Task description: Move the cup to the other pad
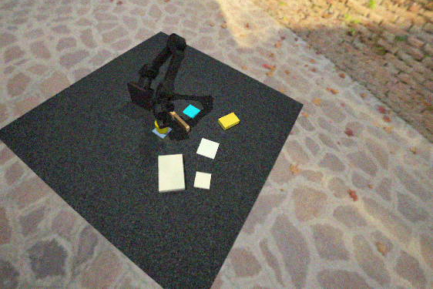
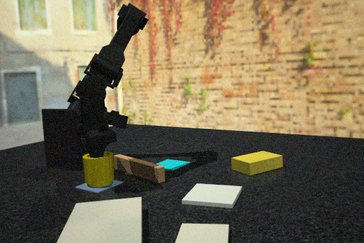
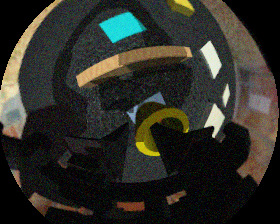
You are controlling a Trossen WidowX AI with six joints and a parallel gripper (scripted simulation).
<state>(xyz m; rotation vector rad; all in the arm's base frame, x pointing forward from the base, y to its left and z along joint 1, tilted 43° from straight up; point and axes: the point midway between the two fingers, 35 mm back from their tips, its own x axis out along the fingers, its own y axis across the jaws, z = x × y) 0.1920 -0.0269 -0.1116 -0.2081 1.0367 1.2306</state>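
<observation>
My gripper tip is now 20 mm short of the yellow cup and 20 mm to the left of it. Round my gripper tip: cyan pad: 80 mm ahead, 190 mm to the left, 40 mm below; wooden bar: 50 mm ahead, 90 mm to the left, 30 mm below.
</observation>
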